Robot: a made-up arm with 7 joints. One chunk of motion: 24 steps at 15 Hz.
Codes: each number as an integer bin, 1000 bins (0 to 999) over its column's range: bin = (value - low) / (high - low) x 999, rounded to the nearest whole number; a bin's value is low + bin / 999 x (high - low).
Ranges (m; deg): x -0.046..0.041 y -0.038..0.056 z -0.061..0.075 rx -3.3..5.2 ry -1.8..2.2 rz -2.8..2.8
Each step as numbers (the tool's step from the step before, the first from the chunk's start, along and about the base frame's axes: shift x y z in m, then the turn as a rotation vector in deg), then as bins.
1 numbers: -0.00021 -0.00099 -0.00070 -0.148 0.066 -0.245
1 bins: 526 393 443 370 466 456
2 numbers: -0.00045 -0.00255 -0.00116 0.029 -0.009 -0.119
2 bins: 523 377 440 391 447 478
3 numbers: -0.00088 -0.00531 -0.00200 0.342 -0.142 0.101
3 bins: 518 347 433 428 414 518
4 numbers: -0.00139 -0.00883 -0.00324 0.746 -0.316 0.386
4 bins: 512 310 424 476 371 568
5 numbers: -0.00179 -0.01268 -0.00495 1.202 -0.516 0.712
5 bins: 508 269 412 529 321 627
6 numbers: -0.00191 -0.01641 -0.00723 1.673 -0.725 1.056
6 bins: 506 229 395 584 268 688
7 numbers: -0.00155 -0.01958 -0.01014 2.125 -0.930 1.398
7 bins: 510 196 374 638 217 749
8 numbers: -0.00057 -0.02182 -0.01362 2.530 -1.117 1.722
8 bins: 522 172 348 685 171 807
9 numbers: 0.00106 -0.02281 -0.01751 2.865 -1.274 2.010
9 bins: 540 161 319 725 131 858
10 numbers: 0.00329 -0.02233 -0.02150 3.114 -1.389 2.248
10 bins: 566 167 290 754 103 901
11 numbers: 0.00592 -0.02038 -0.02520 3.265 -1.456 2.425
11 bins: 596 187 263 772 86 932
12 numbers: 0.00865 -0.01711 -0.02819 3.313 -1.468 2.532
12 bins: 628 222 241 777 83 951
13 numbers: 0.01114 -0.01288 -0.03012 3.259 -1.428 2.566
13 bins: 656 267 227 771 93 957
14 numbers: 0.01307 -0.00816 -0.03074 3.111 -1.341 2.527
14 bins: 678 317 222 753 115 950
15 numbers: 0.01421 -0.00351 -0.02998 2.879 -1.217 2.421
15 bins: 691 367 228 726 146 931
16 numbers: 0.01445 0.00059 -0.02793 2.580 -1.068 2.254
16 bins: 694 410 243 691 183 902
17 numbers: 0.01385 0.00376 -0.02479 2.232 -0.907 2.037
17 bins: 687 444 266 650 223 863
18 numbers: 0.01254 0.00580 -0.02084 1.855 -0.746 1.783
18 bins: 672 465 295 606 263 818
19 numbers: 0.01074 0.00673 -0.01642 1.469 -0.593 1.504
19 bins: 652 475 327 560 301 768
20 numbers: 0.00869 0.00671 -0.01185 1.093 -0.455 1.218
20 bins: 628 475 361 516 336 717
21 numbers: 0.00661 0.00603 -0.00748 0.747 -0.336 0.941
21 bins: 604 468 393 476 366 667
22 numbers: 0.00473 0.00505 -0.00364 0.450 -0.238 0.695
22 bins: 583 458 421 441 390 623
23 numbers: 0.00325 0.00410 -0.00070 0.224 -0.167 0.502
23 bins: 566 447 443 414 408 589
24 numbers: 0.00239 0.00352 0.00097 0.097 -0.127 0.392
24 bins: 556 441 455 399 418 569
